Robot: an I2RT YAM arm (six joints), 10 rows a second.
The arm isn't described. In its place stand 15 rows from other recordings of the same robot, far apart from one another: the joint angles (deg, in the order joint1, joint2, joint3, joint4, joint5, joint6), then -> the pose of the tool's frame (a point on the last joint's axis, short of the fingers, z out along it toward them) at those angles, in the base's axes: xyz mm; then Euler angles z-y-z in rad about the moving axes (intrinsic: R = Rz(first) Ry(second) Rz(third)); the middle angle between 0 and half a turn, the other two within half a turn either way.
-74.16, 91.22, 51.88, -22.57, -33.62, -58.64 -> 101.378 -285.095 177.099 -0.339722 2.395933 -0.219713
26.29, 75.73, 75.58, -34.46, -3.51, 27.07 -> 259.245 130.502 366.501 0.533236 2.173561 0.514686
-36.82, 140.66, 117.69, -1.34, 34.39, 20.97 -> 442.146 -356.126 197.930 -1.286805 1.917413 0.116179
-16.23, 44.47, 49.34, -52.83, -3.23, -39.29 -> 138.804 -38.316 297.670 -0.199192 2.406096 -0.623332
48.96, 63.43, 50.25, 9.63, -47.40, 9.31 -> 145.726 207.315 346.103 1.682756 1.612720 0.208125
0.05, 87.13, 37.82, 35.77, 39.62, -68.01 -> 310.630 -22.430 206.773 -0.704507 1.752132 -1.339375
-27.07, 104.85, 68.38, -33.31, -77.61, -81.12 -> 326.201 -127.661 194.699 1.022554 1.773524 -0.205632
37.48, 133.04, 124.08, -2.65, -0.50, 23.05 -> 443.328 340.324 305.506 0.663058 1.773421 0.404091
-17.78, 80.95, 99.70, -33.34, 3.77, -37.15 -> 282.266 -92.975 482.194 -0.378304 1.824877 -0.665503
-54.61, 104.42, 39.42, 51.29, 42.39, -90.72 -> 177.977 -291.973 148.726 -1.707379 1.746750 -1.746374
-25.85, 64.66, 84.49, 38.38, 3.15, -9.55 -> 156.490 -77.992 584.765 -0.555256 0.557273 -0.078250
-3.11, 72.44, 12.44, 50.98, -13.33, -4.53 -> 222.226 -3.854 165.991 0.181180 1.723950 -0.042480
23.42, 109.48, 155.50, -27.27, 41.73, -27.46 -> 312.435 109.509 612.676 -0.346728 1.328547 -0.257051
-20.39, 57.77, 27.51, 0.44, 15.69, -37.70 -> 198.168 -83.929 211.345 -0.668990 2.070024 -0.811769
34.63, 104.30, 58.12, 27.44, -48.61, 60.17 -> 306.142 243.889 202.757 1.479726 1.784848 1.299394
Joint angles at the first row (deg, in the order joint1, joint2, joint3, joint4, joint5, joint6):
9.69 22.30 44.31 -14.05 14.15 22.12
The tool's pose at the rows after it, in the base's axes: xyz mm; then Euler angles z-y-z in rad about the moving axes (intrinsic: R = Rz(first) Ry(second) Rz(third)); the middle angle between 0 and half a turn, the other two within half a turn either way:
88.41 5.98 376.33 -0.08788 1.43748 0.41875
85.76 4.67 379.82 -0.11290 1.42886 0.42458
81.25 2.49 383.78 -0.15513 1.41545 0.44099
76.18 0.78 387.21 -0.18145 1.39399 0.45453
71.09 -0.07 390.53 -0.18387 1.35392 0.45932
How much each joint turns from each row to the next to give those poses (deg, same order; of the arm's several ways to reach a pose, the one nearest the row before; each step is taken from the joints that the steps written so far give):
-0.02 0.12 0.07 -0.02 0.42 -0.13
-0.01 -0.14 0.71 -0.28 1.40 -0.01
0.01 -0.47 0.77 -0.32 2.36 0.31
0.00 -0.76 0.44 0.19 1.41 0.08
0.00 -1.00 -0.07 1.51 -0.03 -0.58

